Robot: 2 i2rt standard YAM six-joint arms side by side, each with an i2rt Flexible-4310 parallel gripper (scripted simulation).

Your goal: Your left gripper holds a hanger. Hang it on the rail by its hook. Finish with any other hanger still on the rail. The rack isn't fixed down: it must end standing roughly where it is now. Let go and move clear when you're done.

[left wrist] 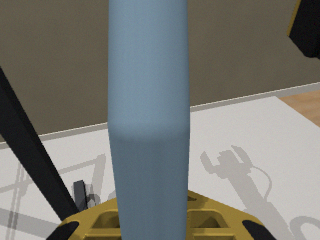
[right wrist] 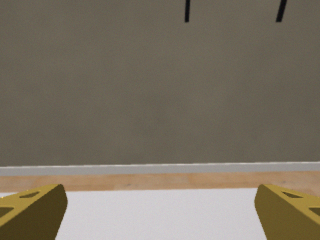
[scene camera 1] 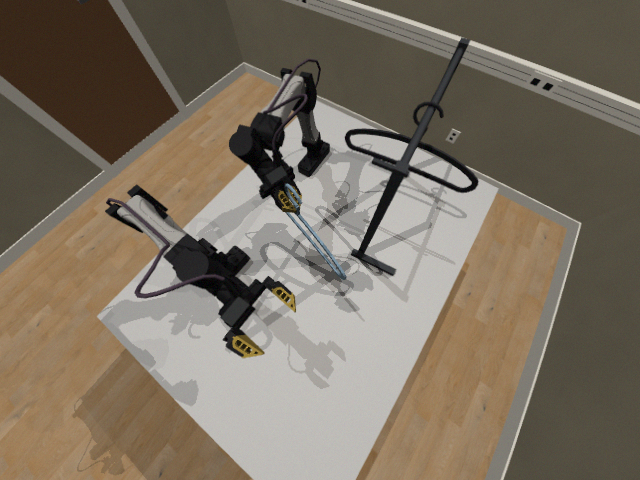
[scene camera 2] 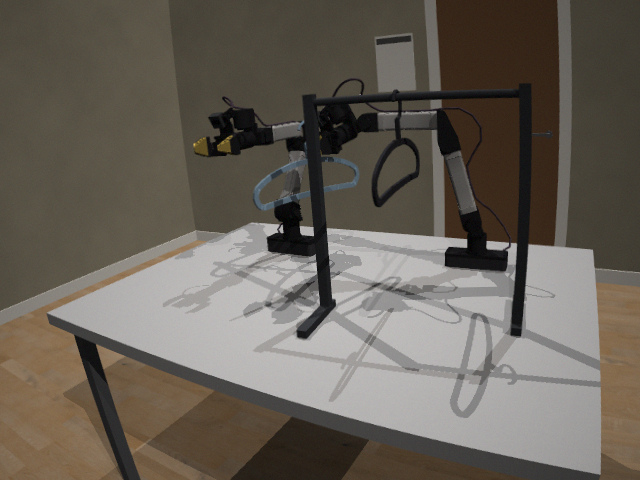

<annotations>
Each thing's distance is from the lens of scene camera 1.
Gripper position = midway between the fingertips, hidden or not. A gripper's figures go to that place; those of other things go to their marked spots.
my left gripper (scene camera 1: 298, 210): 0.59 m
my right gripper (scene camera 1: 280, 332): 0.48 m
dark rack (scene camera 1: 399, 171): 0.47 m
</annotations>
